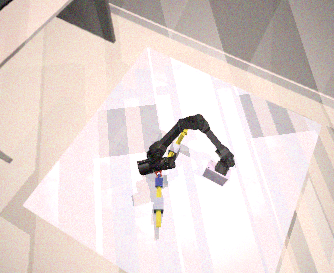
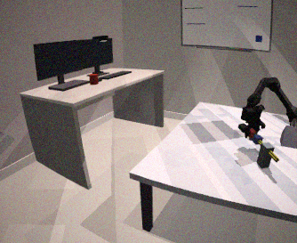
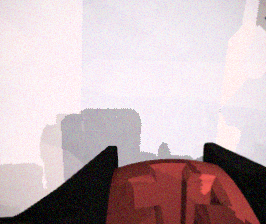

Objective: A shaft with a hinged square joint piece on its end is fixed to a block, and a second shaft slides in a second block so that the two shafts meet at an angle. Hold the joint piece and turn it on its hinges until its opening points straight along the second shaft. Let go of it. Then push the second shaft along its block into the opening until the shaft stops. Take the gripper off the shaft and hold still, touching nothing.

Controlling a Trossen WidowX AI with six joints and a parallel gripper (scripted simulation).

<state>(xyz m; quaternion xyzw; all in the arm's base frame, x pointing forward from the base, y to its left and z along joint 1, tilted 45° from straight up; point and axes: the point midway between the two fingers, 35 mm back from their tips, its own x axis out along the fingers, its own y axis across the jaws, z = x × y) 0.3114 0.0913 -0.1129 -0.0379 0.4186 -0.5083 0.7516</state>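
My gripper tip is 4 cm below the red joint piece, 2 cm to the right of it and 2 cm past it.
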